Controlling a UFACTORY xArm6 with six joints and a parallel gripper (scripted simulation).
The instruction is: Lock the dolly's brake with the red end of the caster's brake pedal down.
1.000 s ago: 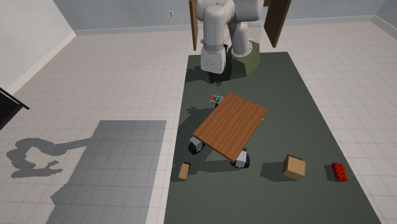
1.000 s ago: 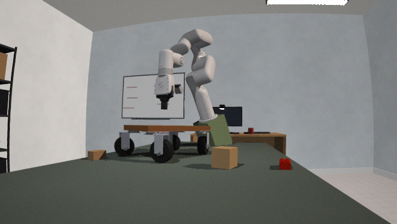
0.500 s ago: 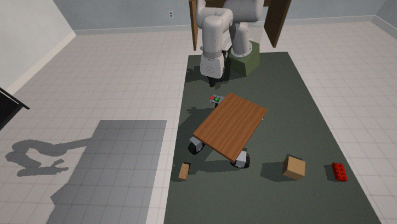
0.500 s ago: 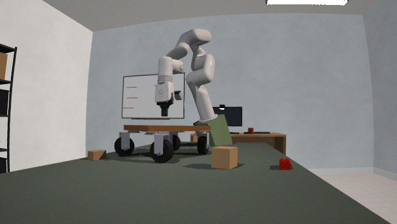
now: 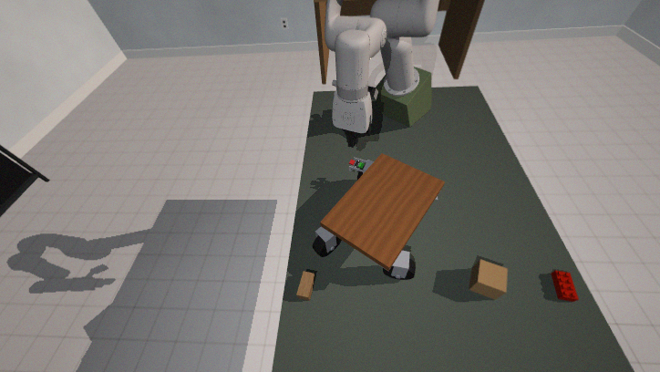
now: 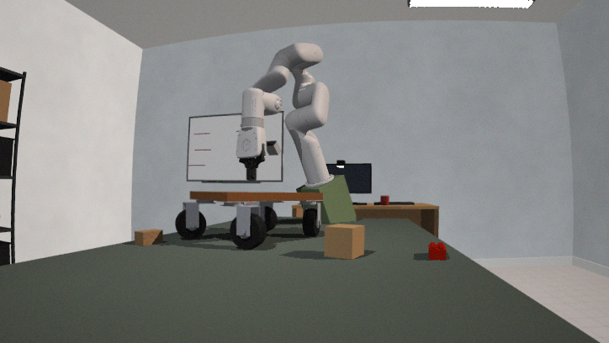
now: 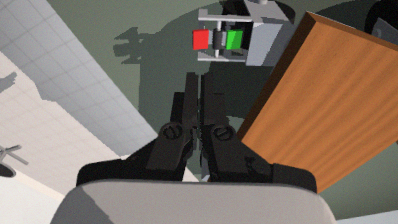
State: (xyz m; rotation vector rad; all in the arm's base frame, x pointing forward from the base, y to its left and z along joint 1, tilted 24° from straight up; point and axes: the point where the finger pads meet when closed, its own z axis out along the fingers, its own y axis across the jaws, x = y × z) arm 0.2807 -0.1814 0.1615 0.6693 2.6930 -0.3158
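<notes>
My gripper is now 1 cm short of the brake pedal, 1 cm to the right of it and 10 cm above it. Also, from my hand: red toy brick: 42 cm ahead, 46 cm to the left, 17 cm below; cardboard box: 39 cm ahead, 28 cm to the left, 15 cm below; small wooden block: 35 cm ahead, 17 cm to the right, 17 cm below.
</notes>
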